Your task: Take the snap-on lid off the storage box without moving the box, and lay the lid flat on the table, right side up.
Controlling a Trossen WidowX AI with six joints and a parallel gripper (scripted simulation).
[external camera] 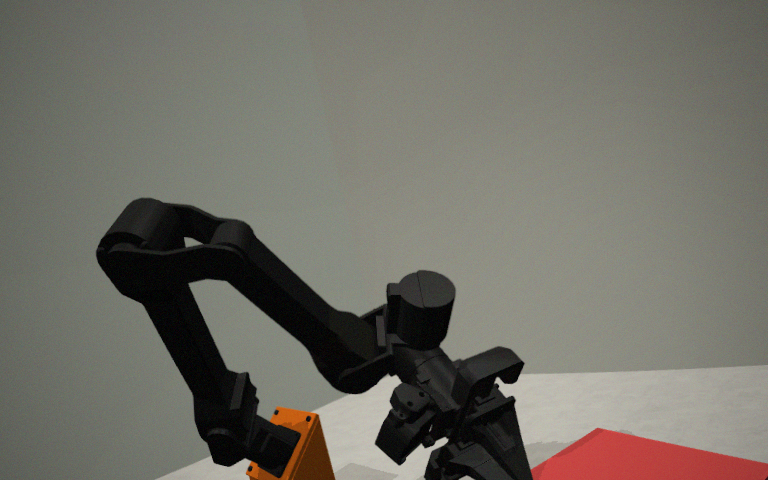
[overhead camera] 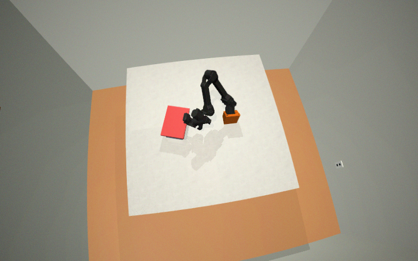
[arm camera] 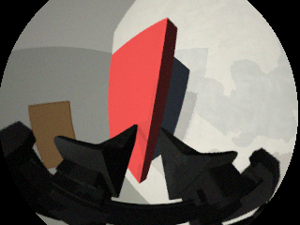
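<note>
The red lid lies 7 cm ahead of my gripper tip and 2 cm to the right of it. From my gripper tip the other things lie so: storage box: 7 cm ahead, 2 cm to the right, 5 cm below.
</note>
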